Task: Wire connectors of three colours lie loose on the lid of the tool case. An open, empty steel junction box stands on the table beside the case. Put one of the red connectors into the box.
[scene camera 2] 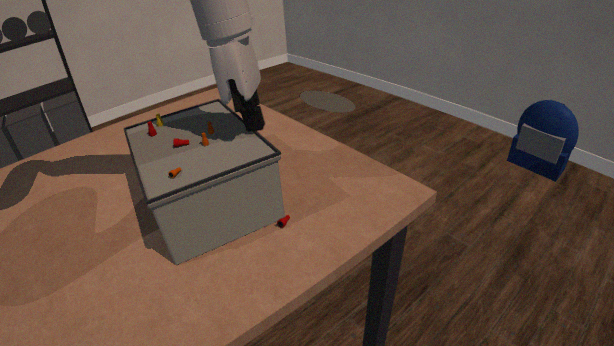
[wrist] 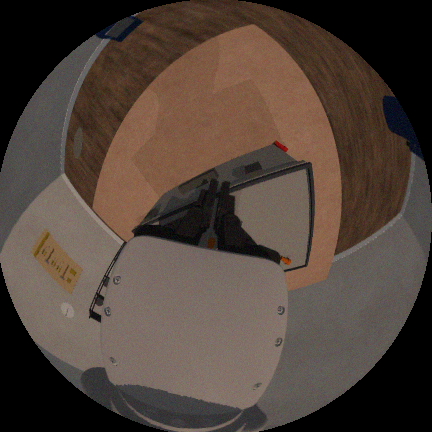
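Note:
My gripper (scene camera 2: 254, 128) (wrist: 217, 190) is shut and empty, its fingertips at the right rim of the grey tool case (scene camera 2: 225, 210) (wrist: 275, 215). On the lid, one red connector (scene camera 2: 152, 129) stands at the far left and another red connector (scene camera 2: 181, 142) lies near the middle. A third red connector (scene camera 2: 284, 221) (wrist: 281, 146) lies on the table by the case's near right corner. A yellow connector (scene camera 2: 159, 120) stands at the lid's far left. Two orange connectors (scene camera 2: 210, 128) (scene camera 2: 205, 139) stand right of the middle; another orange connector (scene camera 2: 175, 172) lies near the front. The junction box does not show in either view.
The wooden table (scene camera 2: 300, 260) (wrist: 190, 115) reaches around the case, its right corner beyond the case. A dark shelf unit (scene camera 2: 65, 60) stands at the back left. A blue object with a grey panel (scene camera 2: 543, 140) is at the right, beyond the table.

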